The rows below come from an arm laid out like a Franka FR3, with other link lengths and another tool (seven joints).
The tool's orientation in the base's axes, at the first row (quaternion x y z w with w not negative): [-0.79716, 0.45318, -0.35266, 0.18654]
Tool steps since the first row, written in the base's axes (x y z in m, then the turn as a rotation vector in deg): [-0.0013, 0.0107, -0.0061, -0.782, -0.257, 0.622]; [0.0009, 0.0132, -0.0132, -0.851, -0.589, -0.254]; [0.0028, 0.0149, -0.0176, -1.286, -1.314, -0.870]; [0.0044, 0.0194, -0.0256, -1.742, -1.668, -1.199]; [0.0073, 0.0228, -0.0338, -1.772, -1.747, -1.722]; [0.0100, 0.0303, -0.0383, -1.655, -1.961, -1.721]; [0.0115, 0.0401, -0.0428, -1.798, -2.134, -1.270]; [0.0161, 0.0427, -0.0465, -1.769, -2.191, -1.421]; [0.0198, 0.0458, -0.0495, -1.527, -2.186, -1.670]
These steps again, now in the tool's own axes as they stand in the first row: [-0.0120, -0.0010, 0.0030, 0.198, 0.212, -0.990]; [-0.0162, 0.0008, 0.0094, 0.113, 0.966, -0.436]; [-0.0187, 0.0015, 0.0137, 0.342, 1.980, -0.318]; [-0.0251, 0.0031, 0.0202, 0.360, 2.636, -0.420]; [-0.0303, 0.0047, 0.0279, 0.212, 3.018, -0.083]; [-0.0375, 0.0020, 0.0327, 0.435, 3.059, 0.006]; [-0.0472, -0.0012, 0.0367, 0.711, 2.955, -0.402]; [-0.0493, -0.0030, 0.0425, 0.710, 3.061, -0.276]; [-0.0518, -0.0050, 0.0472, 0.690, 3.069, 0.070]
